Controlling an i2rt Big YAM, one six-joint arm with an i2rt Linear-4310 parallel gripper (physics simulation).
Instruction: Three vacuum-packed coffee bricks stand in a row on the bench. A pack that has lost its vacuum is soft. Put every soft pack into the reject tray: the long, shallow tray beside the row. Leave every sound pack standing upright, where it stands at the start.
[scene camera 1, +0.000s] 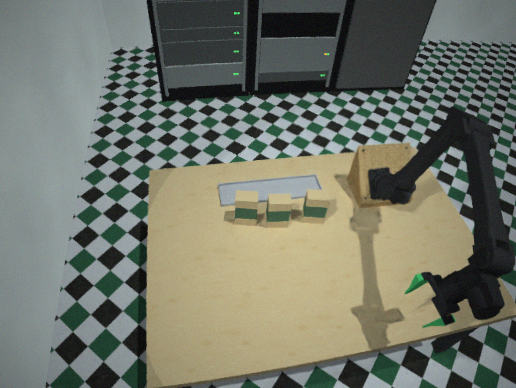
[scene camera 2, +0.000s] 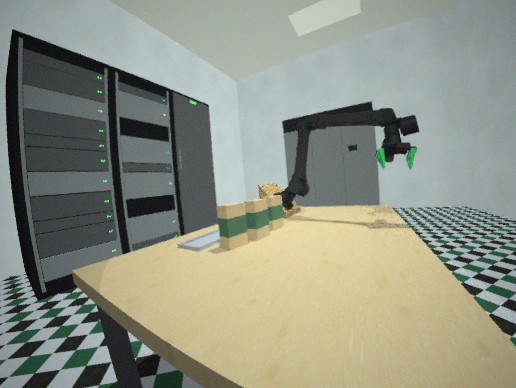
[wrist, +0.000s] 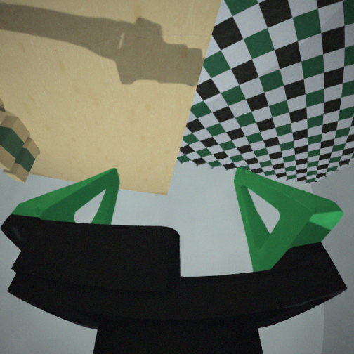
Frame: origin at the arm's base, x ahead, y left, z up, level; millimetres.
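Seen in the pictures: gripper, fingertip midpoint: (scene camera 1: 414, 309) (scene camera 2: 397, 168); arm's base, link origin: (scene camera 1: 379, 183) (scene camera 2: 282, 201).
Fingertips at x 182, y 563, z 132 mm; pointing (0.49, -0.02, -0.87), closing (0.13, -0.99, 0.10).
Observation:
Pixels of each thing's top centre, then the offset from my fingertips to it. Level surfaces: height alone.
- bench, surface height: dz -215 mm
- left pack, top centre: (scene camera 2: 233, 210) (scene camera 1: 246, 202) dx +364, dy -512, dz -95 mm
- right pack, top centre: (scene camera 1: 317, 200) dx +111, dy -481, dz -95 mm
- far pack, top centre: (scene camera 2: 275, 209) dx +111, dy -481, dz -135 mm
- shallow grey reject tray, top centre: (scene camera 1: 271, 188) (scene camera 2: 226, 230) dx +237, dy -657, dz -201 mm
Three tan coffee bricks with green bands stand upright in a row on the bench (scene camera 1: 225, 300) (scene camera 2: 320, 290). In scene camera 1 they are the left pack (scene camera 1: 246, 207), the middle pack (scene camera 1: 278, 210) and the right pack (scene camera 1: 315, 206); scene camera 2 shows them as the near pack (scene camera 2: 233, 226), the middle pack (scene camera 2: 257, 219) and the far pack (scene camera 2: 275, 212). Which is soft I cannot tell by look. The shallow grey reject tray (scene camera 1: 270, 188) (scene camera 2: 200, 241) lies behind the row, no pack in it. My gripper (scene camera 1: 414, 309) (scene camera 2: 396, 162) (wrist: 176, 173) is open and empty, high up and well away from the packs.
A brown particle-board box or bracket (scene camera 1: 384, 155) stands beside the arm's base at the back right of the bench. Server racks (scene camera 1: 251, 50) (scene camera 2: 111, 165) stand on the floor behind the bench. The arm's shadow falls across the bench's right part.

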